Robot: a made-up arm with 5 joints.
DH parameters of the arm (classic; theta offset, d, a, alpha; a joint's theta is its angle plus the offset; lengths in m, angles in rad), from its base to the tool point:
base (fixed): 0 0.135 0.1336 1.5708
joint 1: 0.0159 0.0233 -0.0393 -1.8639
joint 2: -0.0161 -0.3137 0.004 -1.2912
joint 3: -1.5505 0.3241 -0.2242 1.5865
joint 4: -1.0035 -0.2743 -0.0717 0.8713
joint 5: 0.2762 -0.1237 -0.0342 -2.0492
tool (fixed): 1.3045 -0.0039 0 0
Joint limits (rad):
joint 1: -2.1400..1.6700
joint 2: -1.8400..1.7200
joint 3: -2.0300..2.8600
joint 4: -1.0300..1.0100
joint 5: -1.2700..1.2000
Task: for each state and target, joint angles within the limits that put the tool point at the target. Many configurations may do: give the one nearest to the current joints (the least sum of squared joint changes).
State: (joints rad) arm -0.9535 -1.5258 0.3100 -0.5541 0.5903
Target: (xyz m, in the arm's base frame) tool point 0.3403 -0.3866 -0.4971
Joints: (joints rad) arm -0.5153 -1.5700 0.5701 -0.1810 0.5685
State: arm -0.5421 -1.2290 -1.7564 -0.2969 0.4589
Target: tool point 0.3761 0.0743 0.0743
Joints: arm -0.8973 -1.3041 -1.8923 -1.0300 0.9537
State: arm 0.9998 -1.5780 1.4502 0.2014 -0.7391
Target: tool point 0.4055 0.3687 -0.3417
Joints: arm -0.0159 -1.1312 2.1907 -0.0965 -0.8974
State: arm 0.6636 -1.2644 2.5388 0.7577 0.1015
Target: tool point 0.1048 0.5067 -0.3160
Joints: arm 0.1722 -0.6858 2.2625 0.7897 0.0926
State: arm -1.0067 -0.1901 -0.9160 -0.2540 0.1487
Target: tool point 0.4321 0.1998 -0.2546
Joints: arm -0.6395 -0.3141 -0.8095 -0.1098 0.1539
